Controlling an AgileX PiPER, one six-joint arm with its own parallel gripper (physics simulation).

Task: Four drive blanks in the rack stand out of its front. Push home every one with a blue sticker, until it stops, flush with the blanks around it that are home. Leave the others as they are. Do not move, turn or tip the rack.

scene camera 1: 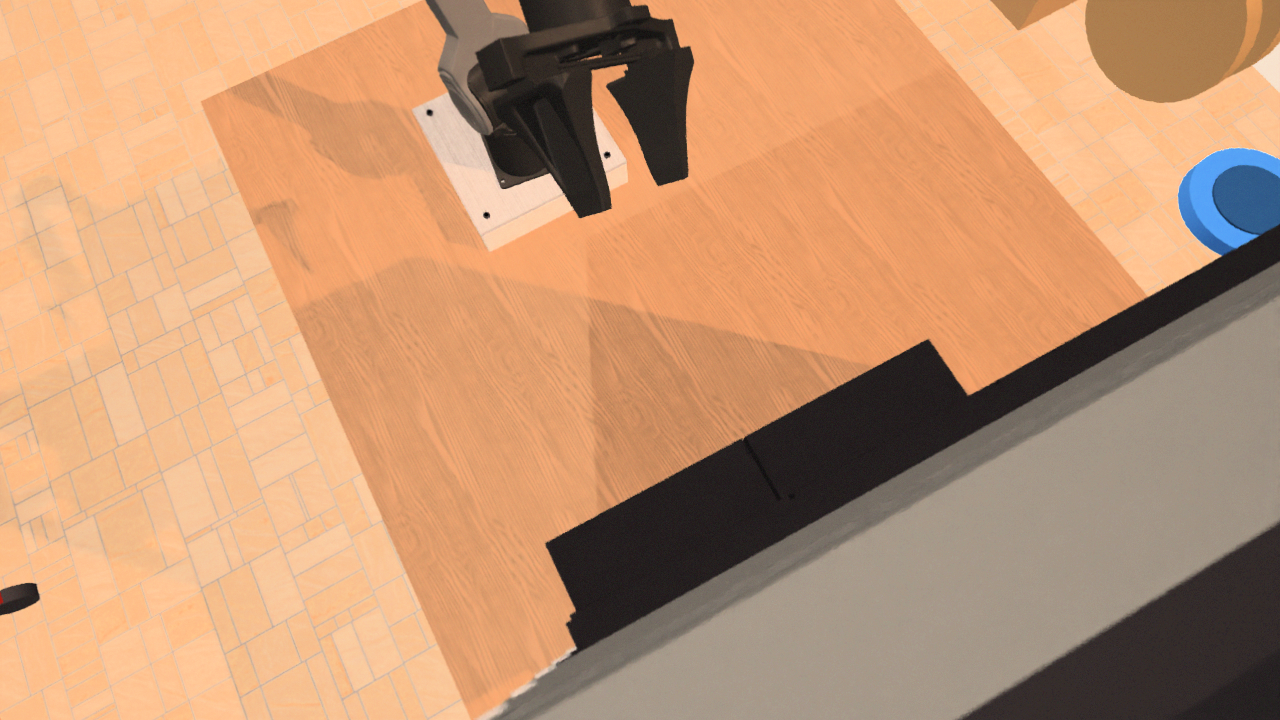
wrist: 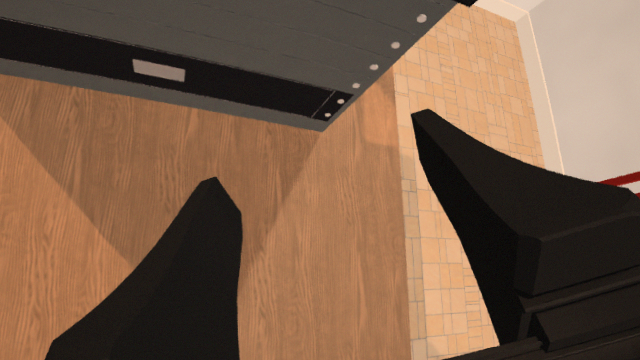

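Observation:
A rack, visible. My gripper, visible, wrist view too.

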